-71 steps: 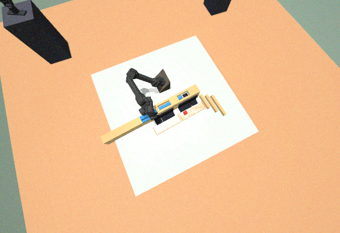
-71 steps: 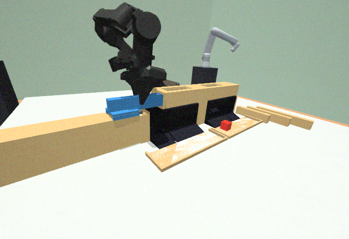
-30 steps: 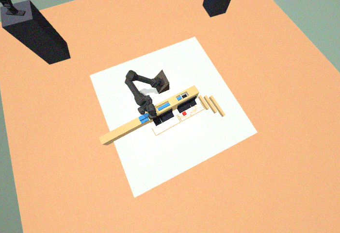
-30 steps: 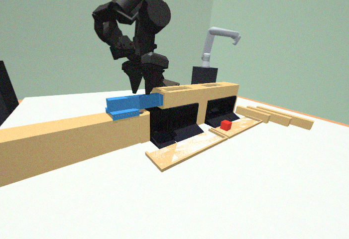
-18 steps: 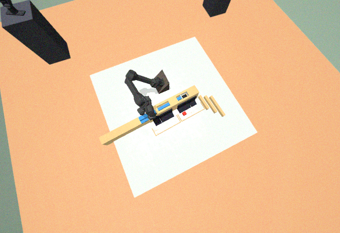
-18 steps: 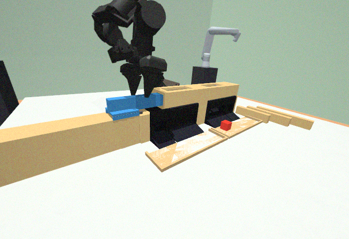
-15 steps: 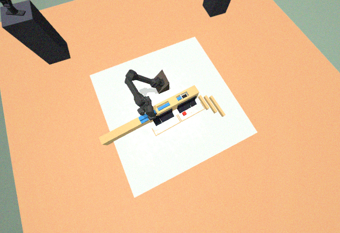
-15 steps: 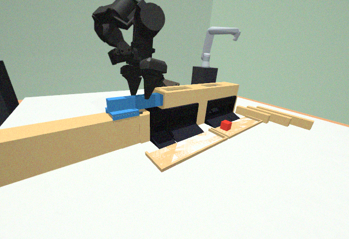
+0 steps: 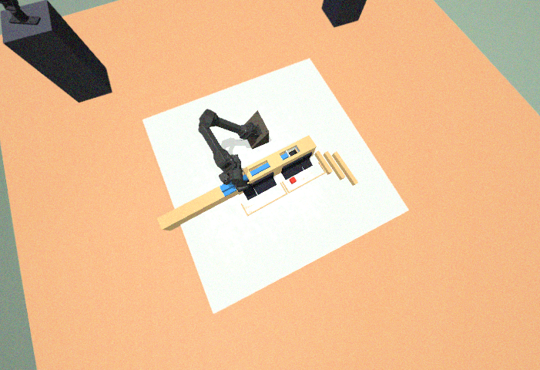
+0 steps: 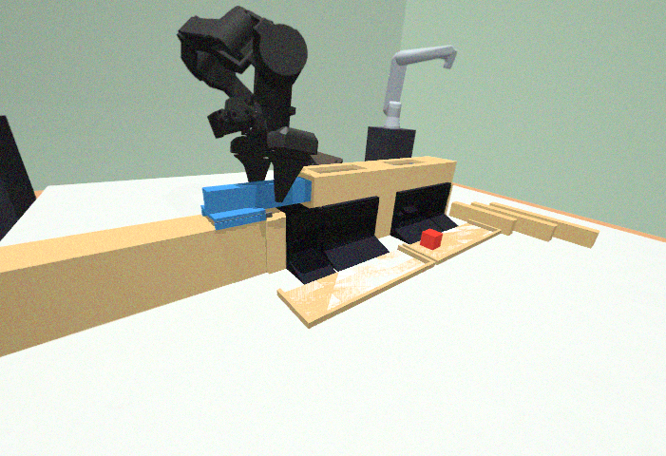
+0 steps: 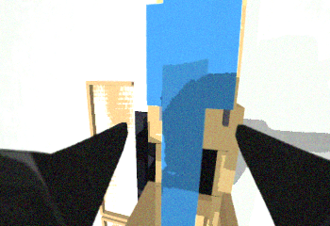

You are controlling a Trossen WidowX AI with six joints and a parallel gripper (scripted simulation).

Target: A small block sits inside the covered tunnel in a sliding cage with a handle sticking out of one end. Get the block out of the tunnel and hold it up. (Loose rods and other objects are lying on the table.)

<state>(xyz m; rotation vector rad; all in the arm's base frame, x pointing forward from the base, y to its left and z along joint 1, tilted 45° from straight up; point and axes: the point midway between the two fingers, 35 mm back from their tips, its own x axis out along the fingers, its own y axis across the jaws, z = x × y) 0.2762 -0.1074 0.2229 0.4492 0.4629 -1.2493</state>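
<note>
Right now my gripper tip is 8 cm short of the small red block, 33 cm to the right of it and 10 cm above it. Also, from my gripper tip: shallow wooden tray 12 cm ahead, 27 cm to the left, 12 cm below; tan covered tunnel 1 cm ahead, 5 cm to the left, 5 cm below.
</note>
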